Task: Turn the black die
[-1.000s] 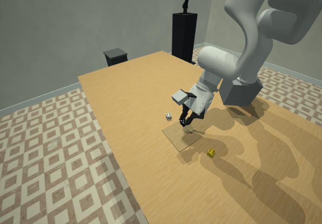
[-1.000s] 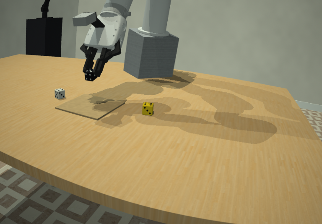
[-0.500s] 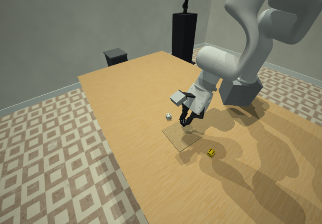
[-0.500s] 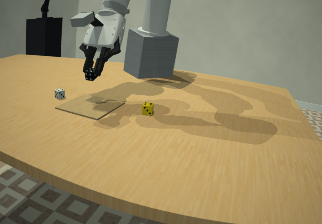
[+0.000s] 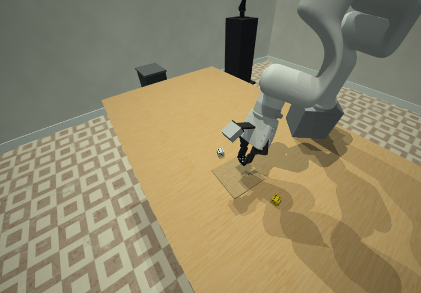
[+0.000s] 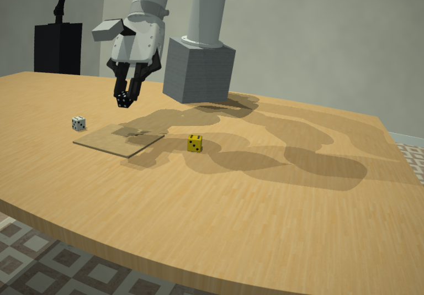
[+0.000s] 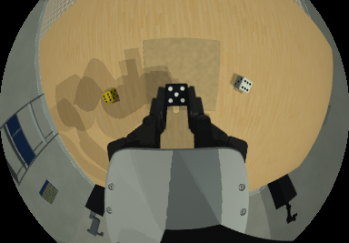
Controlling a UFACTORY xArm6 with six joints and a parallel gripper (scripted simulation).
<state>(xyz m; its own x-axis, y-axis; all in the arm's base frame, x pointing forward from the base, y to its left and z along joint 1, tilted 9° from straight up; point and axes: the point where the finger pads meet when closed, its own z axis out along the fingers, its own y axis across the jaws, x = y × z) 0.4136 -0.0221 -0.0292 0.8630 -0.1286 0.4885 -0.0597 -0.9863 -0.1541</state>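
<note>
My gripper is now 10 cm above the tan mat, 2 cm short of it and 1 cm to the left of it. From my hand the other things lie so: yellow die 15 cm to the left, 9 cm below; then black die 2 cm below, 1 cm ahead; then white die 13 cm to the right, 9 cm below.
</note>
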